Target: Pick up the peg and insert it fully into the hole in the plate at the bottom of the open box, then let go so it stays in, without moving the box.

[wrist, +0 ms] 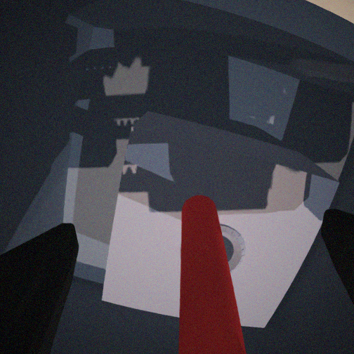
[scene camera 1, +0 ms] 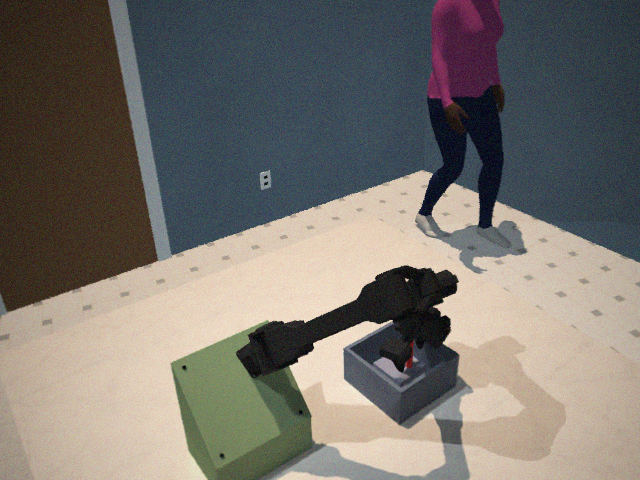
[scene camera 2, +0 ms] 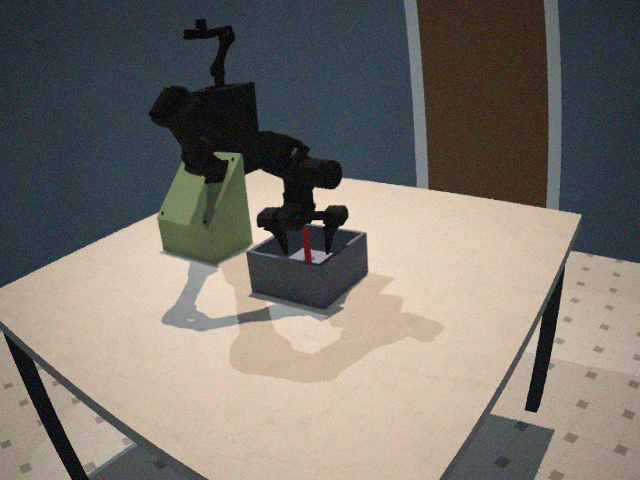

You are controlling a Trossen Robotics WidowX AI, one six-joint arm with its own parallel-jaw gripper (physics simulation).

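Places are measured from the arm's base along level axes (x ahead, y left, z up), in metres.
Where they show: gripper, fingertip midpoint: [scene camera 1: 410,359] [scene camera 2: 306,254]; arm's base at its link origin: [scene camera 1: 256,356] [scene camera 2: 216,172].
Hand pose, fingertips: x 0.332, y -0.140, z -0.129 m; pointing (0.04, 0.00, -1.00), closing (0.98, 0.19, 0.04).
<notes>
Things, the pixels of their top centre, and the offset from my fingertips. Level surfaces: height alone.
- red peg at its top centre: [scene camera 2: 305,228] [scene camera 1: 410,339] dz +0.058, dx +0.000, dy +0.003 m
- dark grey open box at its top centre: [scene camera 2: 307,241] [scene camera 1: 400,351] dz +0.018, dx -0.010, dy +0.022 m
- pale plate at its top centre: [scene camera 2: 308,257] [scene camera 1: 400,363] dz -0.019, dx -0.010, dy +0.022 m
- pale table at its surface level: dz -0.079 m
The red peg [scene camera 1: 409,359] [scene camera 2: 306,245] [wrist: 205,280] stands nearly upright inside the dark grey open box [scene camera 1: 372,379] [scene camera 2: 284,279]. In the wrist view its far end shows on the pale plate [scene camera 1: 387,366] [scene camera 2: 323,255] [wrist: 145,260], beside the round hole's ring [wrist: 240,245] and not in it. The peg partly covers the ring's left side there. My gripper [scene camera 1: 412,356] [scene camera 2: 307,253] [wrist: 203,231] is wide open and reaches down into the box, one finger on each side of the peg, with a gap on both sides.
The box walls surround the fingers closely. A green sloped block [scene camera 1: 232,397] [scene camera 2: 227,222] stands beside the box, near the arm's base. The box stands on a pale table [scene camera 1: 330,454] [scene camera 2: 413,248]. A person in a pink top [scene camera 1: 467,51] stands beyond the table.
</notes>
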